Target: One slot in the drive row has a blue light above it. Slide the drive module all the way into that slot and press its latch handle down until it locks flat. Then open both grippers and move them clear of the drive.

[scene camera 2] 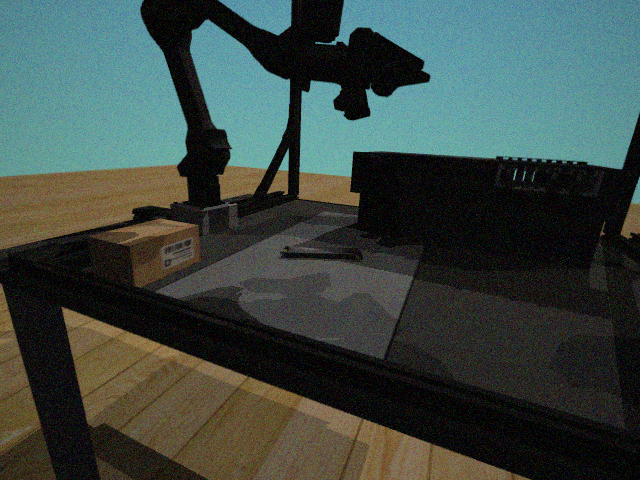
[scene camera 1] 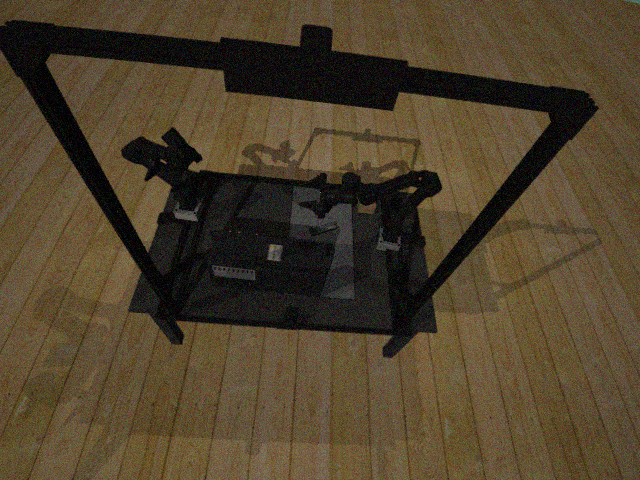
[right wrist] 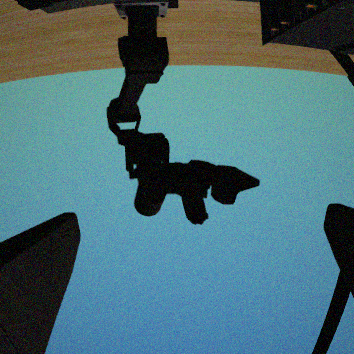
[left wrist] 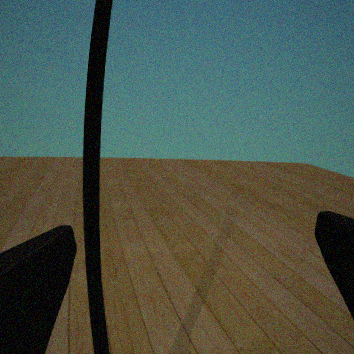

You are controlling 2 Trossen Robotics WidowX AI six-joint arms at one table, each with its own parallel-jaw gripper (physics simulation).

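Pixels of known places: left gripper, fingertip midpoint: (scene camera 1: 157, 185) (right wrist: 246, 179) (left wrist: 197, 233); right gripper, fingertip midpoint: (scene camera 2: 427, 72) (scene camera 1: 299, 194) (right wrist: 205, 222); left arm's base, link origin: (scene camera 1: 188, 204) (right wrist: 141, 10); right arm's base, link origin: (scene camera 2: 204, 203) (scene camera 1: 390, 236).
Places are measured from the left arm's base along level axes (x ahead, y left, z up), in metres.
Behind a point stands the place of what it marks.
Note:
The drive module (scene camera 1: 322, 230) {y 0.015, x 0.606, z -0.061 m} (scene camera 2: 321, 254) {y 0.045, x 0.607, z -0.062 m}, slim and dark, lies flat on the light grey mat (scene camera 1: 345, 281) {y -0.226, x 0.730, z -0.070 m} (scene camera 2: 232, 266) {y 0.155, x 0.706, z -0.070 m}; its latch handle's state cannot be told. The black drive chassis (scene camera 1: 299, 260) {y -0.260, x 0.525, z 0.104 m} (scene camera 2: 434, 196) {y -0.172, x 0.466, z 0.026 m} stands beside it. Small orange lights show along its drive row, partly seen in the right wrist view; no blue light can be made out. My right gripper (scene camera 1: 306, 193) {y -0.047, x 0.488, z 0.231 m} (scene camera 2: 424, 77) {y -0.047, x 0.488, z 0.231 m} is open and empty, high above the mat and apart from the module. My left gripper (left wrist: 197, 233) {y -0.203, x 0.032, z 0.345 m} (right wrist: 246, 179) {y -0.203, x 0.032, z 0.345 m} is open and empty, raised at the left, away from the chassis.
A cardboard box (scene camera 1: 367, 204) (scene camera 2: 144, 253) {y 0.262, x 0.758, z -0.027 m} stands near the right arm's base. A black gantry frame (scene camera 1: 93, 155) {y -0.455, x 0.094, z 0.716 m} rises around the table; one post (left wrist: 92, 175) {y -0.459, x 0.083, z 0.305 m} crosses the left wrist view. A pale slotted strip (scene camera 1: 233, 272) {y -0.329, x 0.288, z 0.061 m} (scene camera 2: 547, 176) {y -0.196, x 0.281, z 0.082 m} is on the chassis.

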